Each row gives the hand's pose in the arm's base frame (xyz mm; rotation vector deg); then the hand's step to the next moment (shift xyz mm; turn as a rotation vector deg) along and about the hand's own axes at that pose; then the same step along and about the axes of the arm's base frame.
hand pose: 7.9 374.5 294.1 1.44 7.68 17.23
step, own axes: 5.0 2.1 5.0 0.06 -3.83 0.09
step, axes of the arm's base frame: 4.8 3.5 4.4 1.19 -3.64 -0.09
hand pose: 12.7 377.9 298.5 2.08 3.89 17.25
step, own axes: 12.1 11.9 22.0 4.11 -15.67 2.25
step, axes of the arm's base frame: 9.6 14.4 21.7 8.70 -13.79 1.27
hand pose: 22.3 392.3 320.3 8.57 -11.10 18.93
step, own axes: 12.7 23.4 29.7 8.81 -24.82 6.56
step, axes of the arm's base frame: -0.9 20.5 34.2 15.42 -21.67 5.41
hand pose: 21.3 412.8 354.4 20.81 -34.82 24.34
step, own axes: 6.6 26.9 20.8 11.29 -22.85 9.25
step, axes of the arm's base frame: -17.8 15.5 25.3 15.05 -20.50 9.39
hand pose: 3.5 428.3 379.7 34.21 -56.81 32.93
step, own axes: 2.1 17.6 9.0 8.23 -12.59 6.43
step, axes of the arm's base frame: -16.4 6.5 9.1 8.37 -11.88 7.51
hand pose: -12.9 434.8 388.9 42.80 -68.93 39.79
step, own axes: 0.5 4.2 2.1 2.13 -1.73 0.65
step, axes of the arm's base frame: -4.4 0.8 1.5 1.50 -1.37 1.96
